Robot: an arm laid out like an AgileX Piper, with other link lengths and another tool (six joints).
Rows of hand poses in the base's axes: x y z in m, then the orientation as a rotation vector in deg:
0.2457, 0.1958, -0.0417, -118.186, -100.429, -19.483
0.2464, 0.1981, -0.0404, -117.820, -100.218, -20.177
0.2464, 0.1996, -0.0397, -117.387, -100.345, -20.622
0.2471, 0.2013, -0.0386, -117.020, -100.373, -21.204
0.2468, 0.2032, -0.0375, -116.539, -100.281, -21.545
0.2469, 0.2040, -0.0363, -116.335, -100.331, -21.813
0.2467, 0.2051, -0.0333, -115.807, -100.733, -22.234
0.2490, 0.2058, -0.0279, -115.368, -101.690, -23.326
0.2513, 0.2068, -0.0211, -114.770, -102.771, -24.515
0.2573, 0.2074, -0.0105, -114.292, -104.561, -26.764
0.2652, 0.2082, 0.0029, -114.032, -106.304, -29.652
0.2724, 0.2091, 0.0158, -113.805, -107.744, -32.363
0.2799, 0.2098, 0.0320, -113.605, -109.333, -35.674
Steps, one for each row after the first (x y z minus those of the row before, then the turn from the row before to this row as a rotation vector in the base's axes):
0.0007, 0.0023, 0.0013, 0.595, -0.193, -0.015
0.0000, 0.0015, 0.0007, 0.374, -0.193, 0.217
0.0007, 0.0017, 0.0011, 0.432, -0.249, 0.114
-0.0003, 0.0019, 0.0011, 0.475, -0.008, 0.161
0.0001, 0.0008, 0.0012, 0.201, -0.124, 0.088
-0.0002, 0.0011, 0.0030, 0.281, -0.296, 0.396
0.0023, 0.0007, 0.0054, 0.182, -1.017, 0.478
0.0023, 0.0010, 0.0068, 0.240, -1.096, 0.599
0.0060, 0.0006, 0.0106, 0.156, -2.150, 0.645
0.0079, 0.0008, 0.0134, 0.234, -2.589, 0.379
0.0072, 0.0009, 0.0129, 0.269, -2.344, 0.253
0.0075, 0.0007, 0.0162, 0.320, -2.809, 0.180

